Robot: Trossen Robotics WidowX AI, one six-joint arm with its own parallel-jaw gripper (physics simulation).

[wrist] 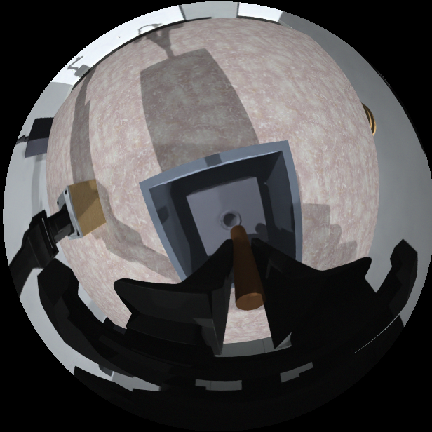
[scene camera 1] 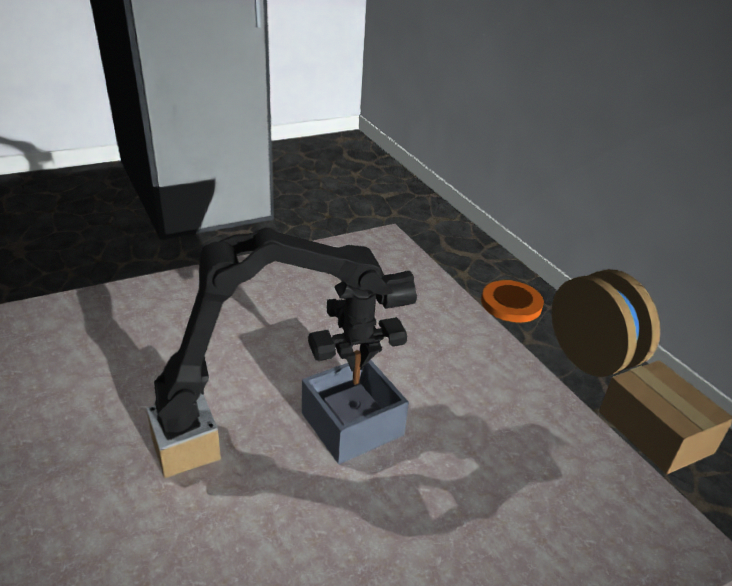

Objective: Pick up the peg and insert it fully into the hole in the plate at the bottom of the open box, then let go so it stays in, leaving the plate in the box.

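Places are measured from the arm's base along level axes (x back, y right, z up), in centimetres.
Pixels of known places: gripper, fingertip midpoint: (scene camera 1: 355, 369); arm's base at its link origin: (scene camera 1: 178, 421).
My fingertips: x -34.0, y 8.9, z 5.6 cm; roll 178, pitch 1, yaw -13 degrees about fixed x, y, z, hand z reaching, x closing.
For each thing: its top centre in the pictures, then the offset to it from my fingertips. "spot": a spot on its surface instead.
- brown peg at its top centre: (scene camera 1: 357, 352) dx +0.1, dy +0.4, dz +4.9 cm
- blue-grey open box at its top centre: (scene camera 1: 354, 390) dx +0.7, dy +1.1, dz -4.6 cm
- grey plate at its top centre: (scene camera 1: 353, 403) dx +0.7, dy +1.1, dz -8.3 cm
- round hole at a spot on its surface: (scene camera 1: 354, 403) spot: dx +0.1, dy +0.5, dz -9.2 cm
My gripper (scene camera 1: 362, 360) (wrist: 241, 244) is shut on the brown peg (scene camera 1: 357, 370) (wrist: 246, 267) and points down over the open box. The peg is close to upright, its lower end at about the height of the box's rim in the scene view. The blue-grey open box (scene camera 1: 373, 432) (wrist: 296, 210) stands on the mat. The grey plate (scene camera 1: 337, 403) (wrist: 207, 207) lies at its bottom, with a round hole (scene camera 1: 354, 403) (wrist: 231, 219) in it. In the wrist view the peg's lower end shows right beside the hole. The peg is apart from the plate.
The arm's wooden base block (scene camera 1: 190, 453) (wrist: 89, 207) stands left of the box. An orange ring (scene camera 1: 490, 308), a large spool (scene camera 1: 593, 326) and a cardboard box (scene camera 1: 653, 415) are at the right. A tall grey cabinet (scene camera 1: 207, 109) stands at the back.
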